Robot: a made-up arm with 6 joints.
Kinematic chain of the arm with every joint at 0, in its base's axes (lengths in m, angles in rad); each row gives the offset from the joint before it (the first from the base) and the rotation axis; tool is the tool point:
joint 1: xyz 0 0 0.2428 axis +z
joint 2: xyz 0 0.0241 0 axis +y
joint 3: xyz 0 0 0.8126 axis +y
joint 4: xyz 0 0 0.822 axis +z
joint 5: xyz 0 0 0 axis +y
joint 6: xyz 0 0 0.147 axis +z
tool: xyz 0 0 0
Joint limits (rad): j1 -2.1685..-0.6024 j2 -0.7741..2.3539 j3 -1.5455..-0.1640 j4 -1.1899..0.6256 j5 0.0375..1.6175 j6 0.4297..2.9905
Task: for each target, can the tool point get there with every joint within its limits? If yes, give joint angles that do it. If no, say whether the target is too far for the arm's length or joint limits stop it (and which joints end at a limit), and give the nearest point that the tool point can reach.
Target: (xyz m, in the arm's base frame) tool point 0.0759 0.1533 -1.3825
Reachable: no: joint limits stop it (at a limit: joint 1, joint 2, joint 3, joint 5) | nearest point 0.9754 -0.6202 -0.9222 | short by 1.273 m
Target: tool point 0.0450 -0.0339 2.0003
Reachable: yes | joints -1.7820 0.1441 -0.2968 0.4699 0.4175 2.2471
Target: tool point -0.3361 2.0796 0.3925
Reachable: no: too far | nearest point -0.2395 1.4820 0.5622 | short by 0.629 m
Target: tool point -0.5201 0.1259 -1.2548
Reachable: no: joint limits stop it (at a limit: joint 1, joint 2, joint 3, joint 5) | nearest point -0.6929 -0.9372 -0.9089 | short by 1.131 m
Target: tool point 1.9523 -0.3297 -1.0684
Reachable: no: too far | nearest point 1.2065 -0.7259 -0.7836 | short by 0.891 m
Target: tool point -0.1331 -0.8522 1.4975
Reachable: yes | joints -1.6620 1.0163 -0.9602 -0.5700 1.4814 2.2638
